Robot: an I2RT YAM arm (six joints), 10 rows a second.
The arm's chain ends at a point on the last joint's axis. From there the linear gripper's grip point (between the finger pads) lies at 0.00 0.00 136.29 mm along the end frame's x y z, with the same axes.
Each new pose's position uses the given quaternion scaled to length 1; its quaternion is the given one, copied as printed.
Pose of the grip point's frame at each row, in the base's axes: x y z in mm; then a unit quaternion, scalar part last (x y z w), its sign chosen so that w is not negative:
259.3, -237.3, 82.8, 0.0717, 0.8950, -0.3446, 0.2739
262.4, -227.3, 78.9, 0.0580, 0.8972, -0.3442, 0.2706
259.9, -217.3, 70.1, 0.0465, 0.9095, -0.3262, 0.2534
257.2, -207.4, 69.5, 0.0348, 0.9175, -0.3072, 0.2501
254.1, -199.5, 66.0, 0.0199, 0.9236, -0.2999, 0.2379
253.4, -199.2, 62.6, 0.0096, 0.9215, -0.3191, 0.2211
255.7, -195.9, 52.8, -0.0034, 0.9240, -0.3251, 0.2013
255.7, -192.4, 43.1, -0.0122, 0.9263, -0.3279, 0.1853
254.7, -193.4, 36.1, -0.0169, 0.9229, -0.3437, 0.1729
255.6, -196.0, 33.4, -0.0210, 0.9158, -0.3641, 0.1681
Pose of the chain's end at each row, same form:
199.2, -147.9, 166.3, 0.0717, 0.8950, -0.3446, 0.2739
201.7, -138.8, 162.9, 0.0580, 0.8972, -0.3442, 0.2706
201.2, -133.2, 159.9, 0.0465, 0.9095, -0.3262, 0.2534
197.6, -128.2, 163.0, 0.0348, 0.9175, -0.3072, 0.2501
195.8, -122.7, 162.3, 0.0199, 0.9236, -0.2999, 0.2379
198.7, -118.5, 157.8, 0.0096, 0.9215, -0.3191, 0.2211
204.7, -114.2, 149.2, -0.0034, 0.9240, -0.3251, 0.2013
207.8, -110.2, 140.7, -0.0122, 0.9263, -0.3279, 0.1853
209.6, -107.7, 132.0, -0.0169, 0.9229, -0.3437, 0.1729
211.6, -106.1, 125.9, -0.0210, 0.9158, -0.3641, 0.1681

